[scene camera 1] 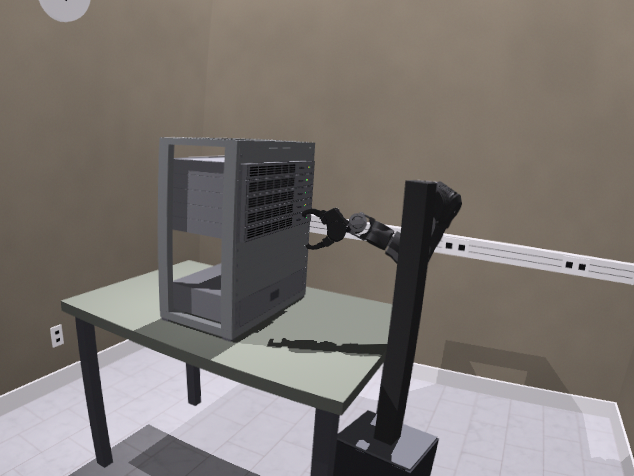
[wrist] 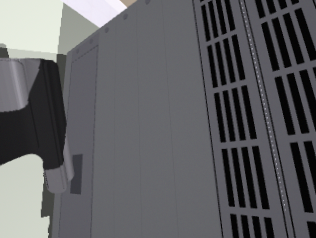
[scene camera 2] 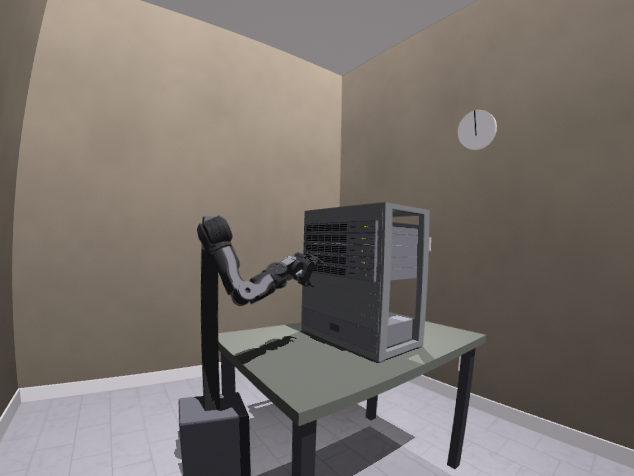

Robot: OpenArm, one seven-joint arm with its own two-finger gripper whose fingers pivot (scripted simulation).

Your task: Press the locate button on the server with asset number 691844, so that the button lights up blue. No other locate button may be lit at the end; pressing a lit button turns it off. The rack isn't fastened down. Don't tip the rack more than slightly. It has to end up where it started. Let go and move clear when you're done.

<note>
The pictures show: the gripper and a black arm post.
</note>
